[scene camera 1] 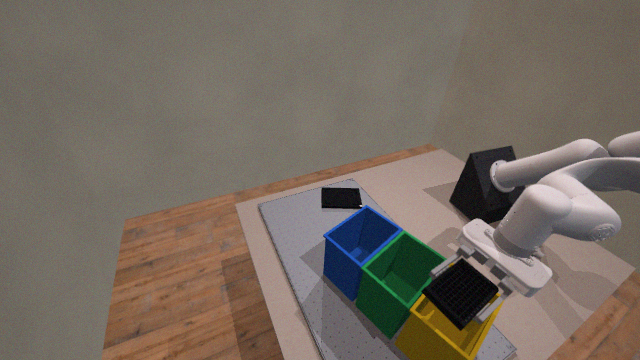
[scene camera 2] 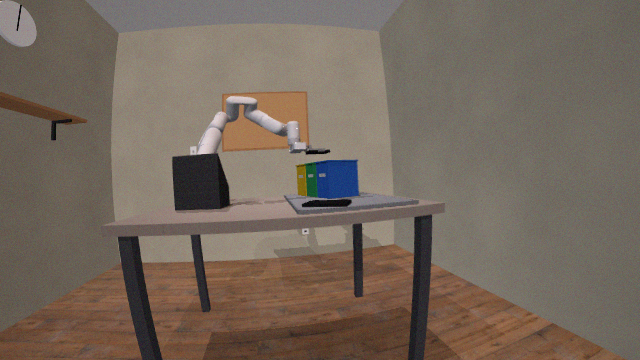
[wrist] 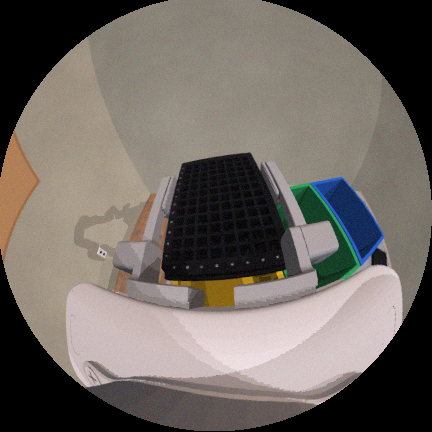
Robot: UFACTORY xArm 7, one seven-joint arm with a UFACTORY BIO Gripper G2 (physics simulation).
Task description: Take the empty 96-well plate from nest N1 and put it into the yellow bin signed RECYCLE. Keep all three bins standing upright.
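Pixels of known places: hand at its tool point: (scene camera 1: 459,291) (scene camera 2: 319,151) (wrist: 218,188); arm's base at its link origin: (scene camera 1: 502,176) (scene camera 2: 200,172).
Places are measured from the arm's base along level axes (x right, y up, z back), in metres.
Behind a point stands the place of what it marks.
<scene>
The gripper (scene camera 1: 456,297) @(z -0.575, x -0.387, y 0.102 m) (scene camera 2: 316,150) @(z -0.575, x -0.387, y 0.102 m) (wrist: 220,177) @(z -0.575, x -0.387, y 0.102 m) is shut on the black 96-well plate (scene camera 1: 462,290) @(z -0.568, x -0.386, y 0.100 m) (scene camera 2: 320,151) (wrist: 222,220) @(z -0.542, x -0.375, y 0.103 m), held roughly level by two opposite sides. The plate is above the yellow bin (scene camera 1: 425,340) @(z -0.620, x -0.410, y -0.035 m) (scene camera 2: 301,187) @(z -0.462, x -0.345, y -0.107 m) (wrist: 220,294) @(z -0.499, x -0.391, y -0.152 m) and clear of its rim; it hides part of the bin's opening in scene camera 1. The yellow bin stands upright. Its sign cannot be read. The black nest (scene camera 1: 341,198) @(z -0.590, x 0.179, y -0.142 m) (scene camera 2: 327,203) @(z -0.583, x 0.251, y -0.143 m) lies on the grey board, with no plate visible on it.
The green bin (scene camera 1: 377,307) @(z -0.672, x -0.303, y -0.073 m) (scene camera 2: 311,187) @(z -0.522, x -0.224, y -0.105 m) (wrist: 320,215) @(z -0.645, x -0.224, y 0.004 m) stands upright beside the yellow one, and the blue bin (scene camera 1: 342,270) @(z -0.726, x -0.193, y -0.056 m) (scene camera 2: 340,179) @(z -0.665, x -0.083, y -0.068 m) (wrist: 350,210) @(z -0.695, x -0.101, y -0.016 m) stands upright beyond it. The grey perforated board (scene camera 1: 285,220) @(z -0.833, x 0.122, y -0.154 m) (scene camera 2: 385,201) @(z -0.806, x 0.200, y -0.154 m) lies under them. The black arm base (scene camera 1: 480,185) @(z -0.118, x -0.016, y -0.011 m) (scene camera 2: 197,182) @(z -0.023, x 0.085, y -0.046 m) stands on the table.
</scene>
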